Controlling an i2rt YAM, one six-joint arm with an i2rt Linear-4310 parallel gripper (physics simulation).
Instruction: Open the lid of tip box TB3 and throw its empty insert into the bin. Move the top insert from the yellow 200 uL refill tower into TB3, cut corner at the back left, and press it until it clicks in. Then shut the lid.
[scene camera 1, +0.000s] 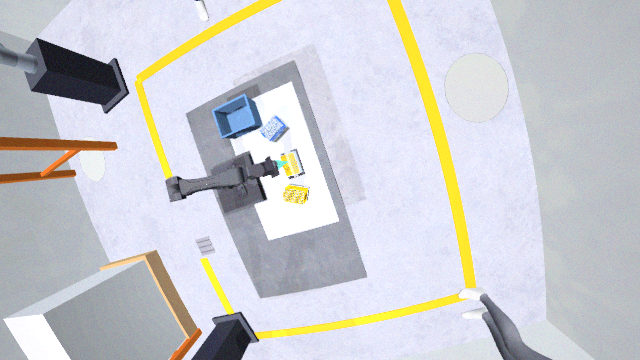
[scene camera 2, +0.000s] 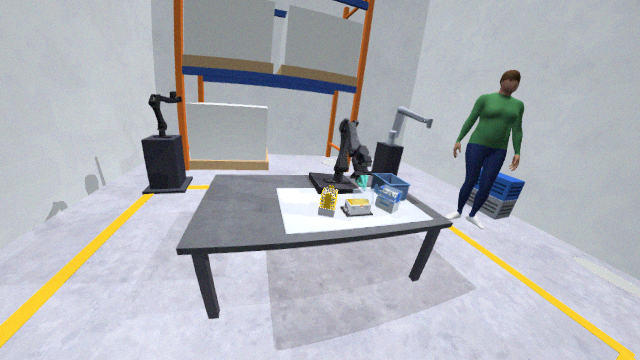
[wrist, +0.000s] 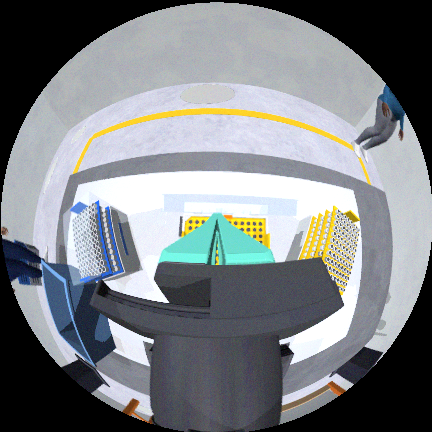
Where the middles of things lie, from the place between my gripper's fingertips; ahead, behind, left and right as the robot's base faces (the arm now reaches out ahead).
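Clear lid (wrist: 177, 201): my hand is 2 cm to the left of it, 2 cm short of it and 3 cm above it. Blue-and-white tip box (wrist: 98, 242): 20 cm to the left of my hand, 1 cm behind it and 7 cm below it. Blue bin (scene camera 1: 240, 116): 35 cm to the left of my hand, 18 cm behind it and 7 cm below it. Yellow insert (wrist: 255, 227): 1 cm to the right of my hand, 2 cm behind it and 7 cm below it.
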